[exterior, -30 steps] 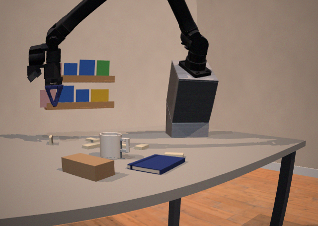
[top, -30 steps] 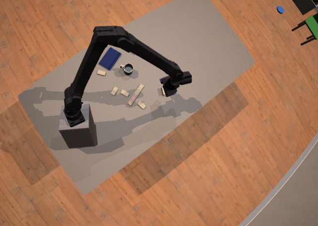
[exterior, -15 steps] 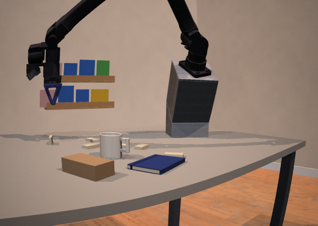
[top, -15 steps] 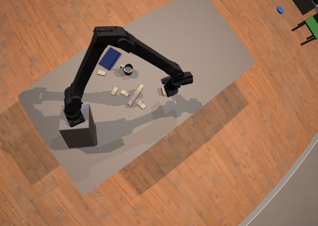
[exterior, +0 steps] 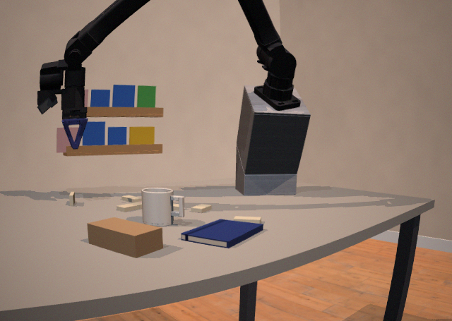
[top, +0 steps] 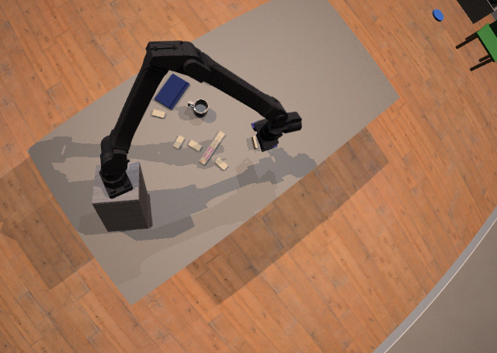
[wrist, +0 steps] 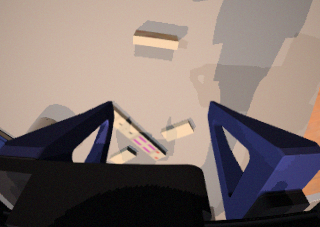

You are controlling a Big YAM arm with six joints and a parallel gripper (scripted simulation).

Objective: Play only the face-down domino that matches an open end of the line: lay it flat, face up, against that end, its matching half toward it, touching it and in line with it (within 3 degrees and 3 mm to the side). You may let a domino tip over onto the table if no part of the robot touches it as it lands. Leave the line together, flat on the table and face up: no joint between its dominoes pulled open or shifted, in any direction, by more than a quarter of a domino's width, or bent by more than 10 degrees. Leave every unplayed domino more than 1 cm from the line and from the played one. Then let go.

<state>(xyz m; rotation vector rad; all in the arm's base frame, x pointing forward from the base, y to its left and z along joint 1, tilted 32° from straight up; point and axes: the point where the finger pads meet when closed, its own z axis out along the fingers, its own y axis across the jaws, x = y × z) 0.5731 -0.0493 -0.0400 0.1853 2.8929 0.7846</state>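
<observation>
My gripper is now 140 mm above the cream domino, 10 mm to the right of it and 10 mm short of it. The rest, counted from my hand: blue book: 370 mm to the left, 220 mm behind, 140 mm below; brown box: 390 mm to the left, 130 mm below, 30 mm behind; white mug: 240 mm to the left, 150 mm behind, 120 mm below.
</observation>
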